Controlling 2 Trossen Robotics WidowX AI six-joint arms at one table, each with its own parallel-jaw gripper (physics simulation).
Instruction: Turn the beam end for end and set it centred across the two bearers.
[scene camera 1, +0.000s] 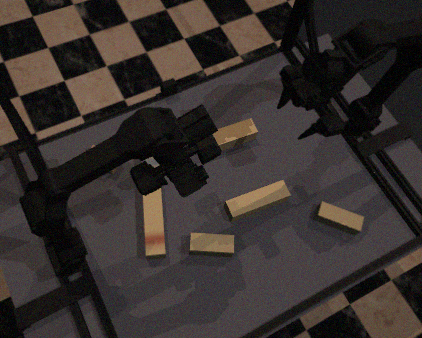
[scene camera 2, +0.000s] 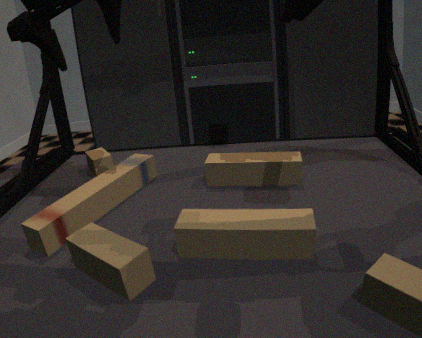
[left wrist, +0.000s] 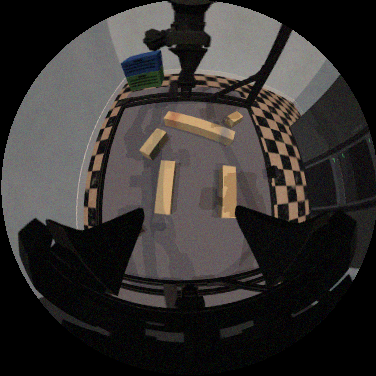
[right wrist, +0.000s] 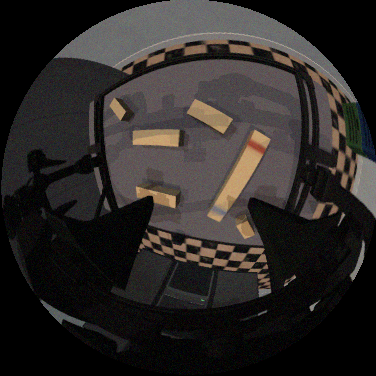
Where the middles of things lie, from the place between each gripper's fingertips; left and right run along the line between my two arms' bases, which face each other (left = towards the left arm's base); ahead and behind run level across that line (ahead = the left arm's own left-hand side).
Labels:
I see the beam (scene camera 2: 46, 231) 50 mm behind my right hand, 60 mm to the right of it and 240 mm below it.
Right now the beam is 5 cm behind my left hand, 34 cm to the right of it and 26 cm below it.

